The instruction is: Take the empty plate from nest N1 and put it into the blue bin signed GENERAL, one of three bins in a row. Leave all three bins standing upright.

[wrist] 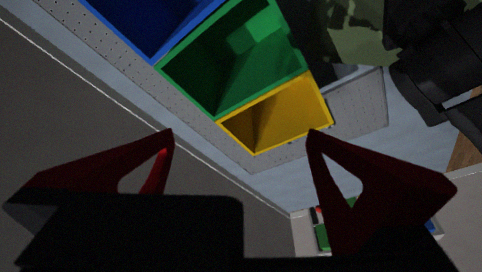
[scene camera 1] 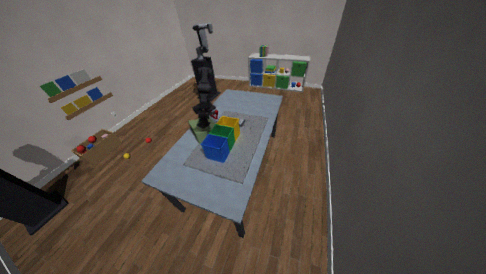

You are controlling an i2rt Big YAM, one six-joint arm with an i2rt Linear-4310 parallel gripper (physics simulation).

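Places are measured from the arm's base along level axes (x ahead, y left, z up), in metres.
Pixels of known places: gripper, fingertip midpoint: (wrist: 240, 136) (scene camera 1: 213, 116); arm's base, link origin: (wrist: 413, 7) (scene camera 1: 203, 124).
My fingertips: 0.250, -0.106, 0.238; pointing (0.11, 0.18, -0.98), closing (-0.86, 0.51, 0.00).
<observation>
For each thing: its top centre in the pictures, then the offset to it from my fingertips, as dx, dy, dz. Level surfaces: height alone.
- blue bin, top centre: (scene camera 1: 214, 141) +0.040, -0.112, -0.158
- green bin, top centre: (wrist: 230, 67) (scene camera 1: 221, 130) +0.028, +0.020, -0.158
- yellow bin, top centre: (wrist: 275, 122) (scene camera 1: 227, 121) +0.016, +0.153, -0.158
- grey perforated board, surface height: dz -0.337
- light-blue table, surface height: dz -0.351
- small grey object, top centre: (scene camera 1: 236, 120) -0.013, +0.372, -0.311
My gripper (scene camera 1: 216, 114) (wrist: 240, 136) is open and empty, with red fingers spread wide; it is above the table near the bins. The blue bin (scene camera 1: 216, 149) (wrist: 150, 20) stands upright at the near end of the row in the scene view and is cut off at the top of the wrist view. The green bin (scene camera 1: 223, 135) (wrist: 235, 70) stands in the middle and the yellow bin (scene camera 1: 230, 121) (wrist: 285, 120) at the far end, both upright. The sign on the blue bin is not readable. I cannot make out the plate or nest N1 in either view.
The bins stand on a grey perforated board (scene camera 1: 240, 167) (wrist: 120, 55) on the light-blue table (scene camera 1: 210, 192). A pale green box (scene camera 1: 196, 129) (wrist: 360, 45) lies beside them near the arm's base. A small grey object (scene camera 1: 242, 122) is beyond the yellow bin. A shelf unit (scene camera 1: 280, 57) stands behind.
</observation>
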